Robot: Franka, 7 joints.
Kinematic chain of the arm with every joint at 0, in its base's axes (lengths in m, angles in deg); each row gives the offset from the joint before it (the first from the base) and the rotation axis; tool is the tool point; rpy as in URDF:
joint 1: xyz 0 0 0.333 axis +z
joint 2: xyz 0 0 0 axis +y
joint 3: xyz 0 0 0.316 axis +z
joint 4: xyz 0.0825 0 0 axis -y
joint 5: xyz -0.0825 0 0.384 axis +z
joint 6: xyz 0 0 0 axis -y
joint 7: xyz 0.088 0 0 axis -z
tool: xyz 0 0 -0.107 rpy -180 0 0
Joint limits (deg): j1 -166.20..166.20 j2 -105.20..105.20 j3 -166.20..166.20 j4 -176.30..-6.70 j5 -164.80..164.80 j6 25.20..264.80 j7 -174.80..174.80
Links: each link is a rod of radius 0.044 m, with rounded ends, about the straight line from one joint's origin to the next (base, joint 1, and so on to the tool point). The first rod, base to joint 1, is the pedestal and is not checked.
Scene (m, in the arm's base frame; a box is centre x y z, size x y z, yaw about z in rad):
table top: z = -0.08
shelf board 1: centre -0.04 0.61 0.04 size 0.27 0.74 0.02 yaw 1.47
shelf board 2: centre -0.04 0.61 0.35 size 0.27 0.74 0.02 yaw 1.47
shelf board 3: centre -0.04 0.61 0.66 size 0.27 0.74 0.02 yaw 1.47
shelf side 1: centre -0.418 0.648 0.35 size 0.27 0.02 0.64 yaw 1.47
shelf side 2: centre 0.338 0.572 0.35 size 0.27 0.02 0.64 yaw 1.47
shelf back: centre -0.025 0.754 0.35 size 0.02 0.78 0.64 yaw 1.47
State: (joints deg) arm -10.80 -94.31 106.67 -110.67 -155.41 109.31 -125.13
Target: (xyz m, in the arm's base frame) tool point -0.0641 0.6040 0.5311
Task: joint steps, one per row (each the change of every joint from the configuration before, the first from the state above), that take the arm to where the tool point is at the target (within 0.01 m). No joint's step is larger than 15 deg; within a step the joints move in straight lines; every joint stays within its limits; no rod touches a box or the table.
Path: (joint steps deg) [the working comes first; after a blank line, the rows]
Joints at the target: -13.47 -82.83 76.81 -116.54 -151.60 107.33 -125.13
Straight joint move there: touches shelf board 2.

1: -0.64 2.08 1.68 -13.13 6.34 1.02 -5.10
2: -0.64 2.07 1.67 -13.12 6.35 1.02 -5.09
3: -0.65 2.08 1.68 -13.13 6.34 1.01 -5.10
4: -0.64 2.08 1.68 -13.12 6.34 1.02 -5.10
5: -0.64 2.07 1.68 -13.13 6.34 1.02 -5.10
6: 9.56 -5.04 -11.27 3.76 -5.14 -3.01 6.38
7: 9.56 -5.05 -11.26 3.77 -5.15 -3.01 6.37
8: 9.56 -5.04 -11.27 3.76 -5.14 -3.01 6.37
9: 9.56 -5.05 -11.26 3.77 -5.14 -3.00 6.37
10: -12.57 7.09 2.27 14.90 -2.44 1.65 0.00
11: -12.57 7.10 2.27 14.90 -2.45 1.66 0.00
12: -12.56 7.09 2.27 14.90 -2.44 1.65 0.00

